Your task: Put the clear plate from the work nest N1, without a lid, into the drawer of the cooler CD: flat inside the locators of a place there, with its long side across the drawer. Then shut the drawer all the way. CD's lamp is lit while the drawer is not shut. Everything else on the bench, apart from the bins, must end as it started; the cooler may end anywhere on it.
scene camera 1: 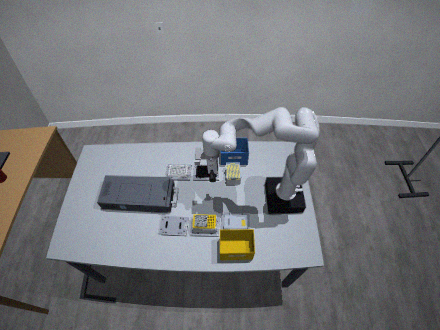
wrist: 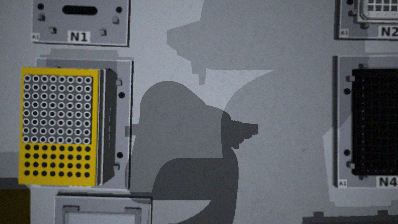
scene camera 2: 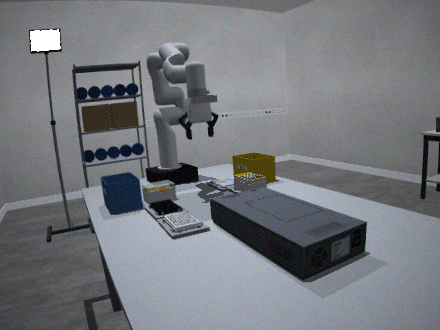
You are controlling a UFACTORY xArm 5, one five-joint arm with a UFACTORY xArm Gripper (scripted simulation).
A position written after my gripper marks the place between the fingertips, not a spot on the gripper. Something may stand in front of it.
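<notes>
Scene camera 1 gives me a cooler CD (scene camera 1: 132, 193) and a yellow bin (scene camera 1: 235, 244). As for scene camera 2, that's where I see my gripper (scene camera 2: 200, 137) and a blue bin (scene camera 2: 125, 196), and there's the cooler CD (scene camera 2: 305, 239) again, along with the yellow bin (scene camera 2: 262, 164). In the wrist view the cooler CD is out of frame, and the blue bin is out of frame in the wrist view too.
</notes>
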